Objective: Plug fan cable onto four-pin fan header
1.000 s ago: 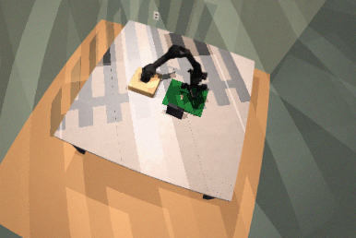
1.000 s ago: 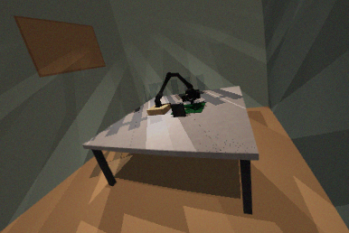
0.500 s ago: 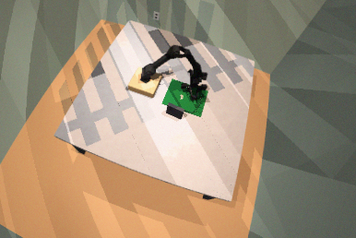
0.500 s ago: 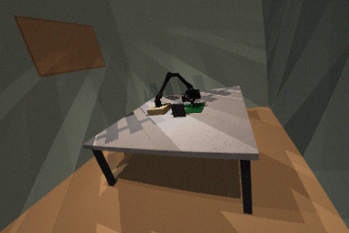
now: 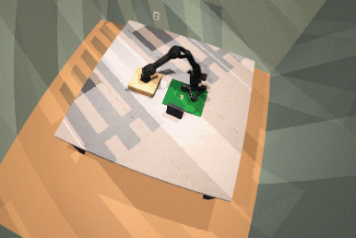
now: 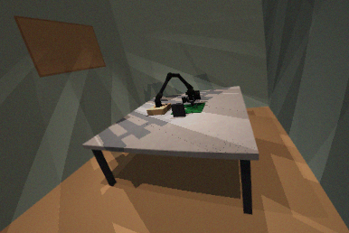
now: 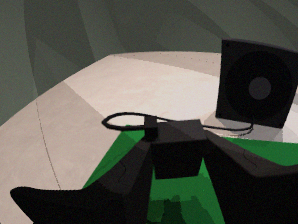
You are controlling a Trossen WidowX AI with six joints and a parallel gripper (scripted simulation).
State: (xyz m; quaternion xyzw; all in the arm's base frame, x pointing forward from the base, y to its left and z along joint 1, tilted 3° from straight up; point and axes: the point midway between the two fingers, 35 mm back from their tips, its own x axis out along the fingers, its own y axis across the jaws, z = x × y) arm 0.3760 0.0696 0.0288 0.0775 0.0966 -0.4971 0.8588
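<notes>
Now: the four-pin fan header 9 cm behind my gripper tip and 7 cm below it. The rest, counted from my gripper tip: black fan plug (1 cm below); then green circuit board (6 cm behind, 2 cm to the left, 9 cm below); then black fan (7 cm behind, 15 cm to the right, 2 cm below).
</notes>
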